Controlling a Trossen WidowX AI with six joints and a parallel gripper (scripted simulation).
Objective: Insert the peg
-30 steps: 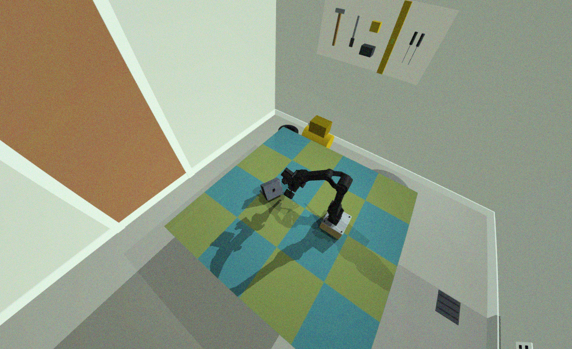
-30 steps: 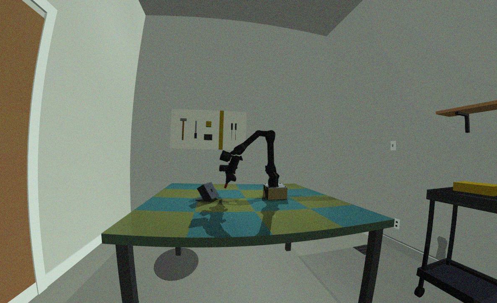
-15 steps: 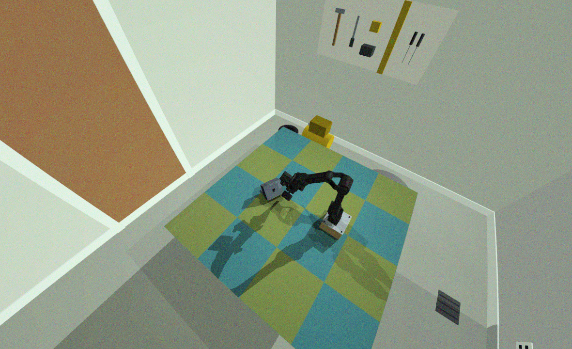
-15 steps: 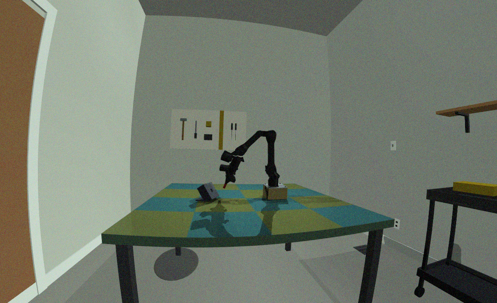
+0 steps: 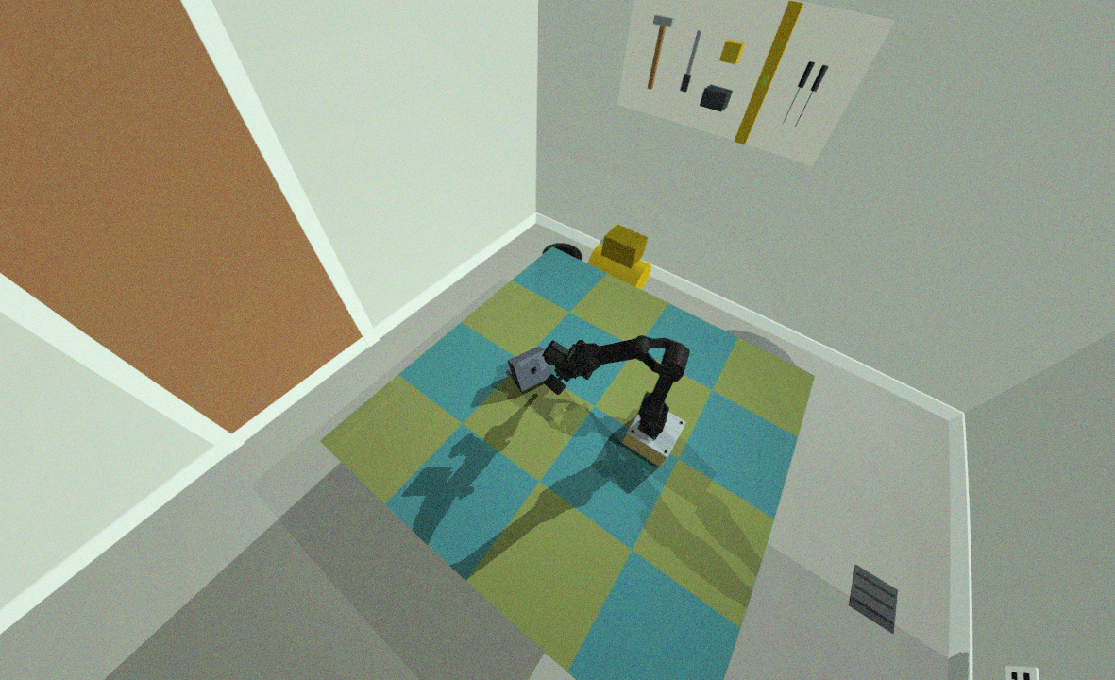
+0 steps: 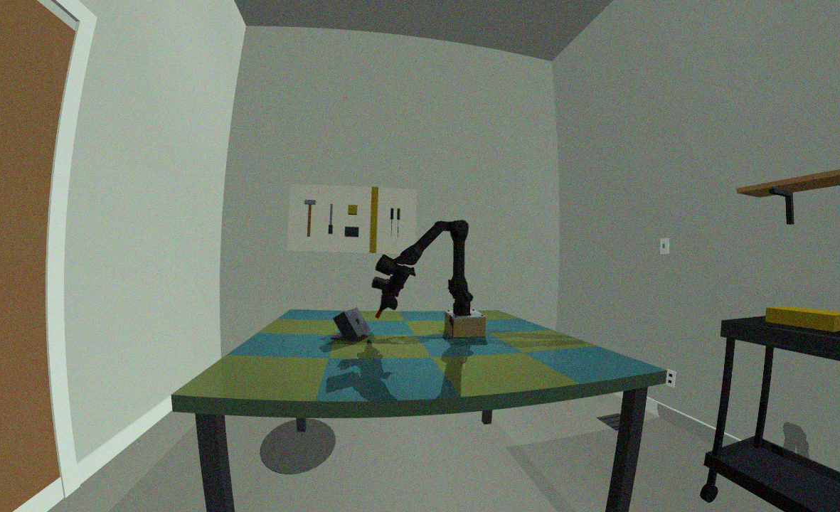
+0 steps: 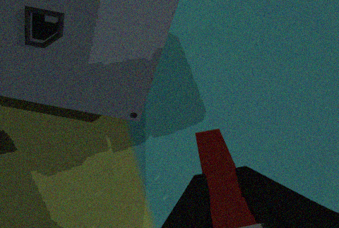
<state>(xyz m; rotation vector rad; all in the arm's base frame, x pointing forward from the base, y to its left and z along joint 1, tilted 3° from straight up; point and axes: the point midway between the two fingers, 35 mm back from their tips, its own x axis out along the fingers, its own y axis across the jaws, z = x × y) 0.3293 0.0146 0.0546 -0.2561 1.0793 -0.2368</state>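
Now: gripper tip 11 cm short of the grey sloped panel, 6 cm above it and 5 cm to the right of it. Round my gripper tip: red square-sided peg (1 cm to the left, 1 cm behind, 1 cm above).
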